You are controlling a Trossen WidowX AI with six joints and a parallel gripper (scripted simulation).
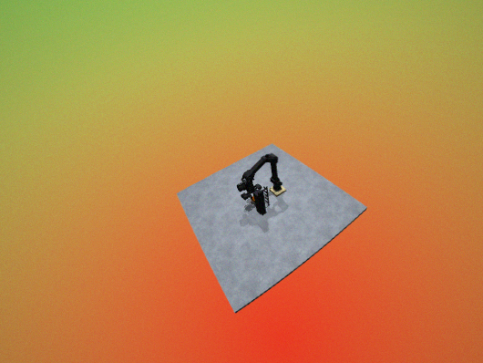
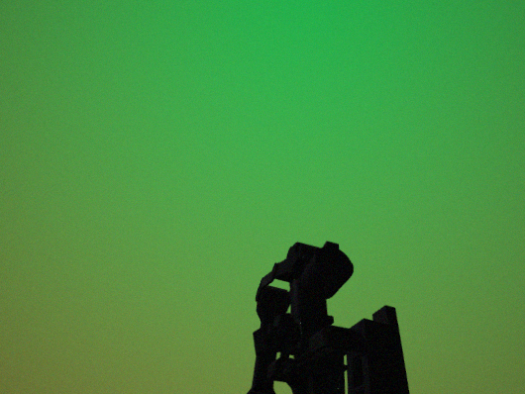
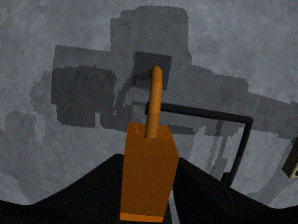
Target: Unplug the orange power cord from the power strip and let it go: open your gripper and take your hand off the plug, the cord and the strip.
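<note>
Now: gripper tip 30 mm to the right of the orange plug and 10 mm past it.
</note>
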